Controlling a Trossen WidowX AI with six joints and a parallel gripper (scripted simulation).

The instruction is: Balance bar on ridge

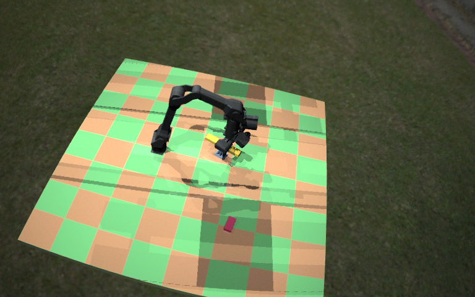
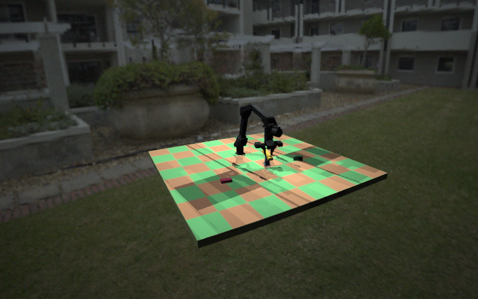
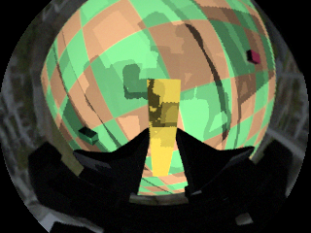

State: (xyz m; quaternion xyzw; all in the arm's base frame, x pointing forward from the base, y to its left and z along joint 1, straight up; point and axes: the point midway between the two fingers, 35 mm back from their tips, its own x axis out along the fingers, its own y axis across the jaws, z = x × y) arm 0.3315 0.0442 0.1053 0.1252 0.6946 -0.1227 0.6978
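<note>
The yellow bar is 3 cm behind my gripper tip and 1 cm to the left of it. Round my gripper tip: magenta block: 8 cm ahead, 36 cm to the right, 6 cm below; dark green block: 2 cm ahead, 25 cm to the left, 5 cm below.
</note>
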